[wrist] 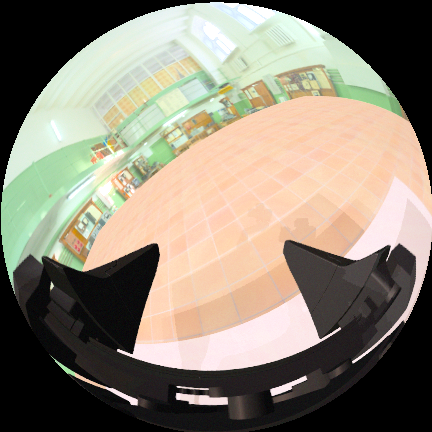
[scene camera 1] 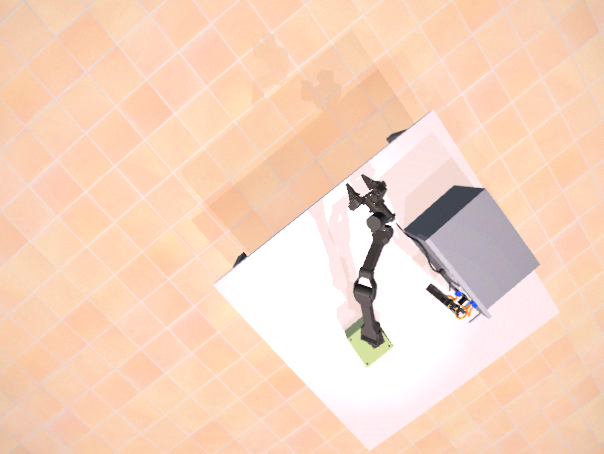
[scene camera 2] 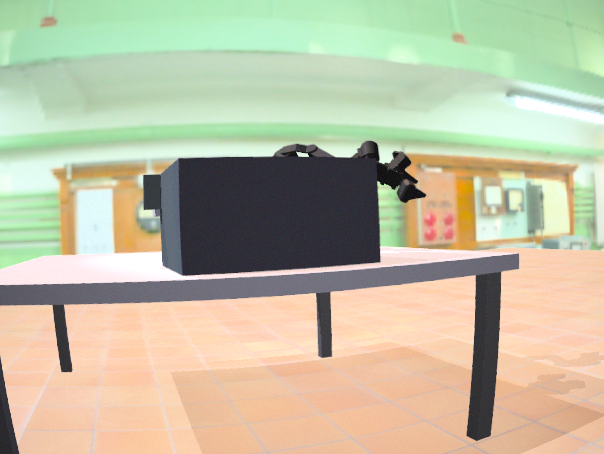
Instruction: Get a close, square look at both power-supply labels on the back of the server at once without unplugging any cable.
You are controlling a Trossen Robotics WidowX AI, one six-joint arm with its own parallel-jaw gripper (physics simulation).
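Where they show: gripper, fingertip midpoint: (wrist: 223, 249) (scene camera 1: 354, 178) (scene camera 2: 421, 189); arm's base, link origin: (scene camera 1: 375, 339).
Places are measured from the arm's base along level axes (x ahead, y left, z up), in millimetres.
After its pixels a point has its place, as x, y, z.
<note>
The server (scene camera 1: 482, 245) @[603, 112, 94] (scene camera 2: 280, 215) @[754, 76, -27] is a large grey and dark box standing on the table. Dark cables (scene camera 1: 429, 257) @[431, 129, -62] run along its lower-left side in scene camera 1, with an orange cable (scene camera 1: 460, 318) @[349, -85, 116] and blue connectors (scene camera 1: 474, 304) @[438, -96, 87] near its bottom corner. Both power-supply labels cannot be made out in any view. My gripper (scene camera 1: 356, 180) @[347, 661, 50] (scene camera 2: 421, 188) @[347, 661, 50] (wrist: 223, 249) @[347, 661, 50] is open and empty. It is raised past the server's upper-left corner in scene camera 1, near the table edge, and points away from the server. The wrist view shows floor and room, not the server.
The arm's green base plate (scene camera 1: 367, 354) @[-72, -23, 22] is bolted to the white table (scene camera 1: 295, 300) @[-197, 337, -138] (scene camera 2: 280, 294) @[850, 41, -175]. A dark bar-shaped object (scene camera 1: 438, 294) @[348, 8, 27] lies beside the orange cable. A dark block (scene camera 2: 152, 192) @[470, -173, 48] juts out past the server's left side in scene camera 2. The tiled floor surrounds the table.
</note>
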